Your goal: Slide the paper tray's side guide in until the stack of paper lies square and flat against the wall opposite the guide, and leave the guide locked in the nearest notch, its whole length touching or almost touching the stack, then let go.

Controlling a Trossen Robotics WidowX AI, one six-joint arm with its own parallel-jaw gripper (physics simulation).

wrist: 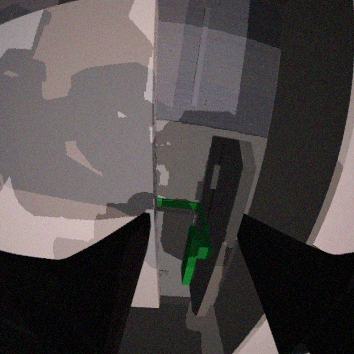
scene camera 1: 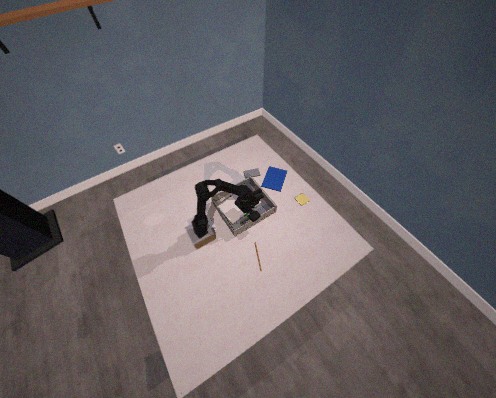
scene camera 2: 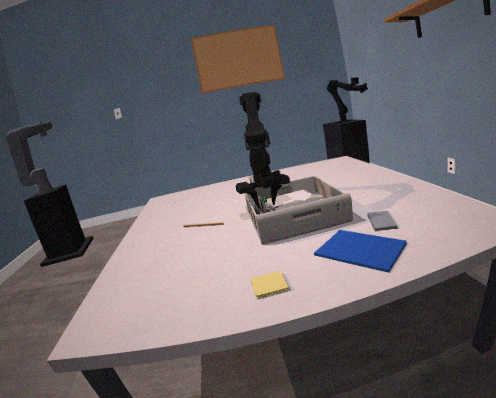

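Pixels of known places: gripper, fingertip midpoint: [wrist: 192, 219] [scene camera 1: 248, 215] [scene camera 2: 266, 206]; arm's base at its link origin: [scene camera 1: 201, 232].
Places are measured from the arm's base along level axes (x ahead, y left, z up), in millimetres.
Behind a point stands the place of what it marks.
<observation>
The grey paper tray [scene camera 1: 267, 215] @[x 404, y -165, z -53 mm] [scene camera 2: 282, 227] @[x 490, y -104, z -40 mm] [wrist: 305, 125] @[x 360, y -152, z -25 mm] stands on the table. The pale paper stack [scene camera 2: 300, 195] @[x 256, y 69, z -42 mm] [wrist: 115, 160] @[x 335, y -41, z -42 mm] lies inside it, with its near edge straight in the wrist view and much of its top in shadow. The upright side guide [wrist: 222, 200] @[x 320, y -101, z -17 mm] appears dark and slanted beside that edge, with grey floor showing between them. A green lever [scene camera 1: 246, 214] @[x 289, y -87, z -6 mm] [scene camera 2: 265, 200] @[x 306, y -89, z -7 mm] [wrist: 197, 240] @[x 307, y -87, z -2 mm] sits on the guide's stack side. My gripper [scene camera 1: 250, 209] @[x 300, y -89, z -32 mm] [scene camera 2: 267, 205] @[x 300, y -89, z -32 mm] [wrist: 192, 219] @[x 300, y -89, z -32 mm] is open and empty, its fingers on either side of guide and lever. The notches and the opposite wall's contact are hidden.
A blue folder [scene camera 1: 274, 179] @[x 671, y 33, z -75 mm] [scene camera 2: 361, 250] @[x 698, y 32, z -75 mm], a yellow pad [scene camera 1: 302, 199] @[x 689, y -230, z -73 mm] [scene camera 2: 270, 284] @[x 699, y -225, z -73 mm] and a small grey box [scene camera 1: 252, 173] @[x 585, y 189, z -73 mm] [scene camera 2: 382, 220] @[x 597, y 191, z -73 mm] lie outside the tray. A brown stick [scene camera 1: 258, 256] @[x 179, y -324, z -78 mm] [scene camera 2: 203, 225] @[x 185, y -319, z -80 mm] lies on the table to one side. The tray walls surround the fingers.
</observation>
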